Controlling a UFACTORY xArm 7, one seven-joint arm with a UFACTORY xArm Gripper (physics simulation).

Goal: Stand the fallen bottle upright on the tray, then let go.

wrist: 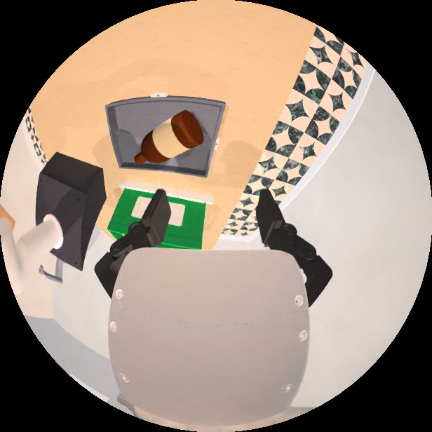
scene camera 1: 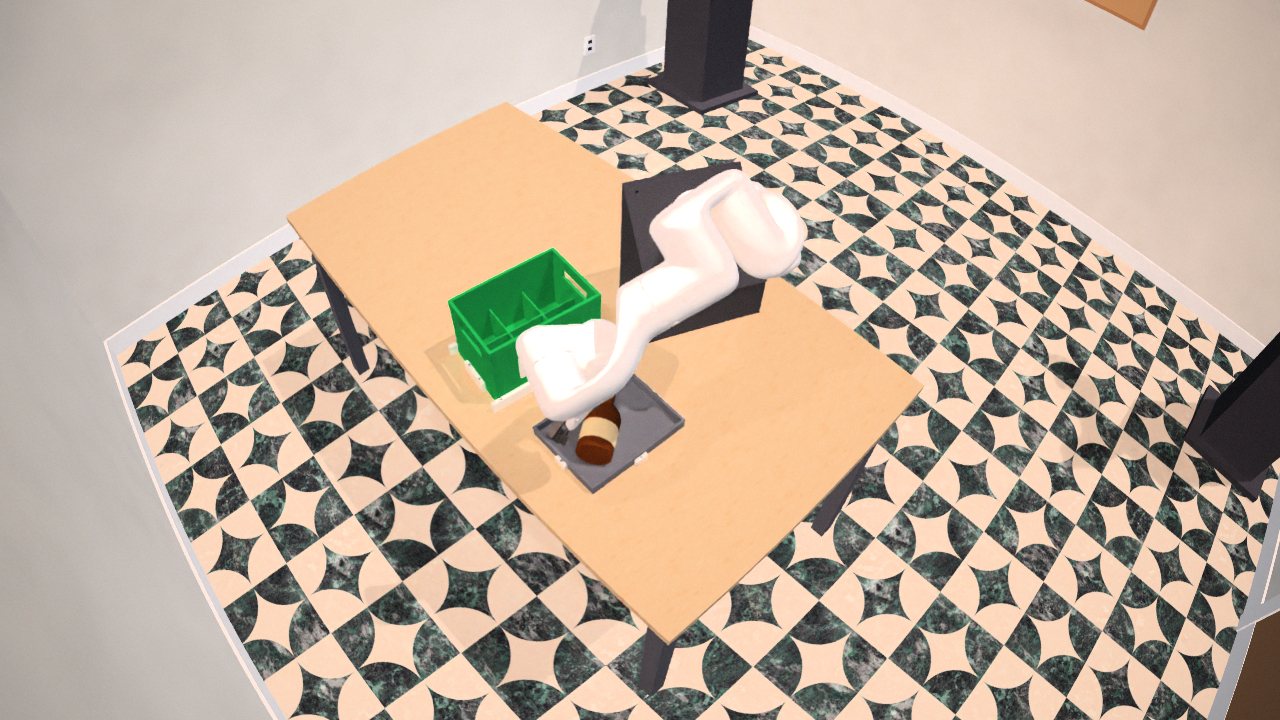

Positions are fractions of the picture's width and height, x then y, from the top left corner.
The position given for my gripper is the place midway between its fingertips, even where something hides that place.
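Brown bottle (scene camera 1: 0.47, 0.61), (wrist: 0.42, 0.31). My gripper (wrist: 0.49, 0.46).
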